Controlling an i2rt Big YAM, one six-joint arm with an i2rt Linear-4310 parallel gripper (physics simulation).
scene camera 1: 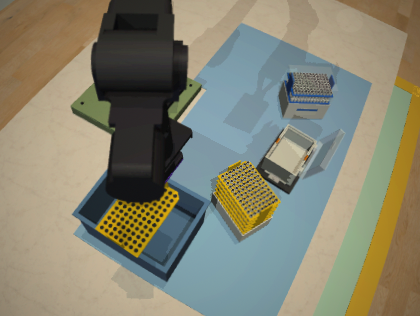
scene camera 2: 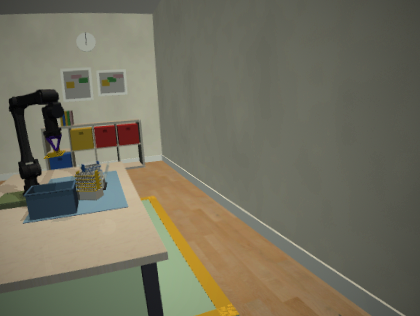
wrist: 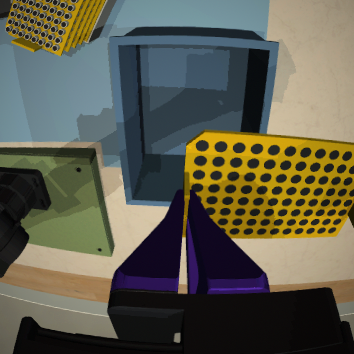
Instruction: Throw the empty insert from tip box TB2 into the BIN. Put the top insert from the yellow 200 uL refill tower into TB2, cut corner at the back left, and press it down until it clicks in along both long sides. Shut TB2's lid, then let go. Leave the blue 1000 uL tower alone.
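My gripper [scene camera 2: 55, 151] [wrist: 184, 197] is shut on one edge of the empty yellow insert [scene camera 1: 135, 222] [scene camera 2: 54, 155] [wrist: 270, 186]. The insert hangs well above the blue BIN [scene camera 1: 187, 245] [scene camera 2: 52, 205] [wrist: 115, 100]; in the wrist view it overlaps the bin's near right corner. The fingertips are hidden behind the arm in scene camera 1. TB2 [scene camera 1: 276, 171] stands open with no insert in it, its clear lid [scene camera 1: 327, 155] swung out to the right. The yellow refill tower [scene camera 1: 247, 190] [scene camera 2: 90, 181] [wrist: 42, 24] stands between the bin and TB2, with several stacked inserts.
The blue 1000 uL tower [scene camera 1: 306, 94] [scene camera 2: 93, 167] stands behind TB2 on the blue mat [scene camera 1: 220, 272]. The green base plate [scene camera 1: 86, 109] [wrist: 65, 215] lies behind the bin, with the arm's base on it. The bin's walls rise from the mat's left front corner.
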